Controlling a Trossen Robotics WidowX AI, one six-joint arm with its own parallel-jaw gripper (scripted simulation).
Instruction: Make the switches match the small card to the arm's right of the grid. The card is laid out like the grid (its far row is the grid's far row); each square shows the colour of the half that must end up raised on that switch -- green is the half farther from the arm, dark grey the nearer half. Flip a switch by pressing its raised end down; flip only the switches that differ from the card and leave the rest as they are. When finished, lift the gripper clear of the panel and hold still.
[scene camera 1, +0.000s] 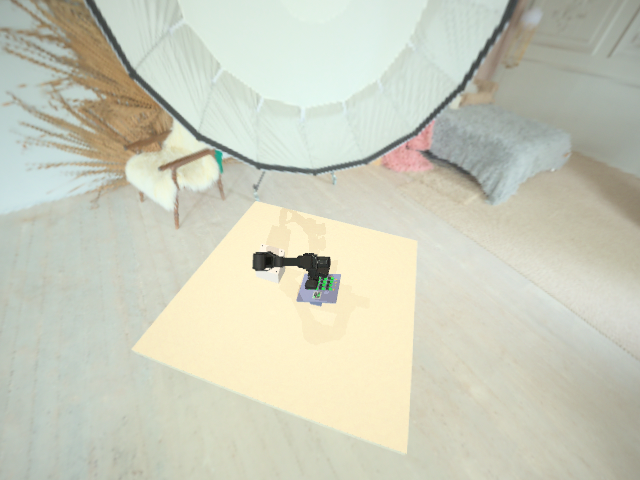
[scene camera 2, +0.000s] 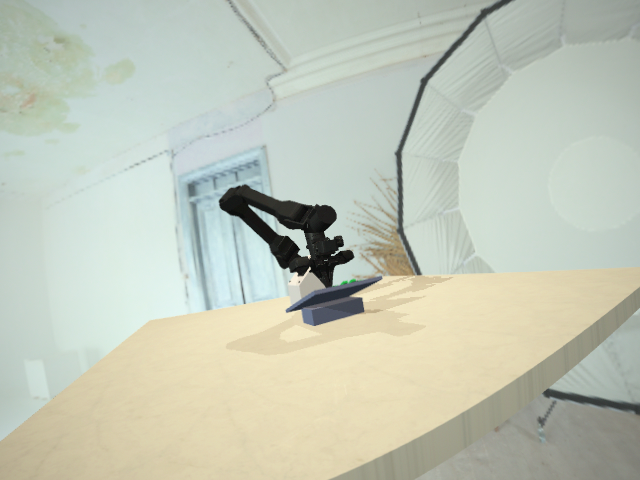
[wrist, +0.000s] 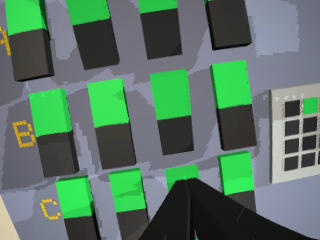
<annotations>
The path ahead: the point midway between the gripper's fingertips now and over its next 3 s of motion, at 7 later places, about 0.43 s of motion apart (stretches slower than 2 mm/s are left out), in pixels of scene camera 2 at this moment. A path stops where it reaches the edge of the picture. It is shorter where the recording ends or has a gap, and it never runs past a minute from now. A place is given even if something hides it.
My gripper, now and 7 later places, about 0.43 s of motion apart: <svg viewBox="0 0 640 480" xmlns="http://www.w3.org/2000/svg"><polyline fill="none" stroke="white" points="330,289 330,290 330,290 329,286 321,272 322,285 324,291 324,293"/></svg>
</annotations>
